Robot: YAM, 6 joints.
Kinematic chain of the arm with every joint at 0, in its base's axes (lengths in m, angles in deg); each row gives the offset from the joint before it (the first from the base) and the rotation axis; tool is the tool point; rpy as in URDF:
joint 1: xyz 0 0 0.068 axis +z
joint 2: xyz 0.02 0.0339 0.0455 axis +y
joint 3: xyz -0.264 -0.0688 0 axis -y
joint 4: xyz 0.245 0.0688 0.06 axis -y
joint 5: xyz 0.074 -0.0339 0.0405 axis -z
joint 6: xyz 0.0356 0 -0.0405 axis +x
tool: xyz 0 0 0 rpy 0 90 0
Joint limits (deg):
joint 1: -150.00..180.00
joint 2: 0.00..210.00
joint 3: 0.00..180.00
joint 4: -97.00..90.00
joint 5: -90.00..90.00
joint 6: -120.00..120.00
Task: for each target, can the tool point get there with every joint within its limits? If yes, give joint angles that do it. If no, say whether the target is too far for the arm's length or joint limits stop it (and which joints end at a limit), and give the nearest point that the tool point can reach.
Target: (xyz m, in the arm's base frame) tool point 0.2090 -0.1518 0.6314
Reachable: yes | joints -31.12 103.00 161.20 -46.44 38.12 65.89
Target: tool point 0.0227 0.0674 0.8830
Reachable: no: too far | nearest point 0.0196 0.0583 0.7380 | short by 0.145 m
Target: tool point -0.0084 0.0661 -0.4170
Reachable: no: joint limits stop it (at a limit: joint 2) | nearest point -0.0124 0.0975 -0.3476 | short by 0.076 m
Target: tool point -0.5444 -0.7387 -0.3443
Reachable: no: too far | nearest point -0.3426 -0.4649 -0.1708 | short by 0.382 m
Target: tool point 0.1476 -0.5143 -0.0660
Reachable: yes | joints -76.70 178.40 111.84 74.69 -45.34 94.26
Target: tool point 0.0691 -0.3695 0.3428
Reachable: yes | joints -80.60 93.32 85.72 -26.75 -12.64 -11.38
